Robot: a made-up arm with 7 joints.
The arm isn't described. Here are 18 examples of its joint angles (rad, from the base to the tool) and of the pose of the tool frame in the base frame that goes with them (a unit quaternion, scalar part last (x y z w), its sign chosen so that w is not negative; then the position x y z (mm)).
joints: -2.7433 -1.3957 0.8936 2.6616 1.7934 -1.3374 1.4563
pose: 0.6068 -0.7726 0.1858 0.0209 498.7 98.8 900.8
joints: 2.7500 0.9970 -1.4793 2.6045 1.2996 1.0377 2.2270
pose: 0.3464 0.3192 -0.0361 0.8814 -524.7 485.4 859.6
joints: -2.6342 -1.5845 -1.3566 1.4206 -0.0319 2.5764 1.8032
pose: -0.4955 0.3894 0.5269 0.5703 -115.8 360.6 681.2
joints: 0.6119 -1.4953 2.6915 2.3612 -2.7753 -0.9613 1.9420
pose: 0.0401 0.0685 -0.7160 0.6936 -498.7 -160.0 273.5
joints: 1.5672 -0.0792 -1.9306 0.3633 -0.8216 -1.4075 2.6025
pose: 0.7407 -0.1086 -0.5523 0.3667 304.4 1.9 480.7
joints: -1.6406 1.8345 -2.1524 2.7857 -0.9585 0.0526 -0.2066
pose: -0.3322 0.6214 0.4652 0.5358 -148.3 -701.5 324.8
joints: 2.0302 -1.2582 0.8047 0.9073 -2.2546 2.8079 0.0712
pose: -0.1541 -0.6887 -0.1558 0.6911 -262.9 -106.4 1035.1
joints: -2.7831 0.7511 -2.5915 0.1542 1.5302 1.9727 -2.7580
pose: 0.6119 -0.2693 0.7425 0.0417 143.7 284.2 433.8
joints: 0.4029 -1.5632 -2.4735 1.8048 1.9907 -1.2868 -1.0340
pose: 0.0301 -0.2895 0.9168 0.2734 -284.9 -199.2 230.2
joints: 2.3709 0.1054 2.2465 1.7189 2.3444 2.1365 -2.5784
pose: -0.4078 -0.7674 0.4698 0.1552 -14.0 -435.0 1082.9
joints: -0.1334 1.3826 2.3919 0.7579 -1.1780 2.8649 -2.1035
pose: 0.2074 -0.4076 -0.7509 0.4765 -40.8 350.1 682.6
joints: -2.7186 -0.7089 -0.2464 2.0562 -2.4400 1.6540 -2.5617
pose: 0.6193 0.4133 -0.6189 0.2501 28.7 183.0 1296.0
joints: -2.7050 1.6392 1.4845 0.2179 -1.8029 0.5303 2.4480
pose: 0.4885 -0.1782 -0.7523 0.4046 482.7 -118.2 564.9
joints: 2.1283 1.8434 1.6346 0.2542 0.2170 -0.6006 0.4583
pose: -0.1863 0.7200 0.5710 0.3477 -271.5 -413.8 604.6
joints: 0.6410 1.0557 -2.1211 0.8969 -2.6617 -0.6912 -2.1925
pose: -0.3248 -0.3388 -0.8456 0.2544 20.9 -356.8 627.8
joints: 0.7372 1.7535 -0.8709 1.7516 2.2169 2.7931 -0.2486
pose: 0.6147 0.5667 -0.0683 0.5444 363.8 162.5 129.7
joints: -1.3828 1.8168 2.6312 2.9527 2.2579 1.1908 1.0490
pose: -0.6288 -0.0397 -0.6457 0.4314 132.5 -749.8 422.0
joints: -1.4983 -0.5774 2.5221 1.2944 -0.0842 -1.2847 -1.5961
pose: 0.2744 0.8041 -0.5231 0.0664 245.4 528.9 624.3
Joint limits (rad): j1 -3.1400..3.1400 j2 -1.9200..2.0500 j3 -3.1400..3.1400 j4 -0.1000..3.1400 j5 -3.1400..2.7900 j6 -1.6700..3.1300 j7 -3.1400..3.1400
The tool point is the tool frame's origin. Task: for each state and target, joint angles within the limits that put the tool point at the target. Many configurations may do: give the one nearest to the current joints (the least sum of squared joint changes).
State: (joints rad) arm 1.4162 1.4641 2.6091 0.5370 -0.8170 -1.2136 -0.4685
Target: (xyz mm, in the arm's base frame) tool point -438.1 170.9 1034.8
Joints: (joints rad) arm 1.5268 1.3298 2.2303 1.2685 -0.5197 -0.5214 -0.4285
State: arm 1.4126 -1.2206 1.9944 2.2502 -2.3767 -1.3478 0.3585
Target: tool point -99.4 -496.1 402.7
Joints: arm 1.7837 -1.4088 2.2637 2.3332 -2.2760 -1.3081 0.3750
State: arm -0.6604 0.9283 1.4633 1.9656 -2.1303 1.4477 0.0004
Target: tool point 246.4 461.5 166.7
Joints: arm -0.3165 1.2997 1.0663 1.0162 -1.8380 1.6141 -0.0559
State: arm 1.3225 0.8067 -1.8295 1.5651 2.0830 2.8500 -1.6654
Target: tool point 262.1 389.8 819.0
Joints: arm 1.6640 0.8374 -1.7757 1.7567 2.0976 2.9992 -1.6733
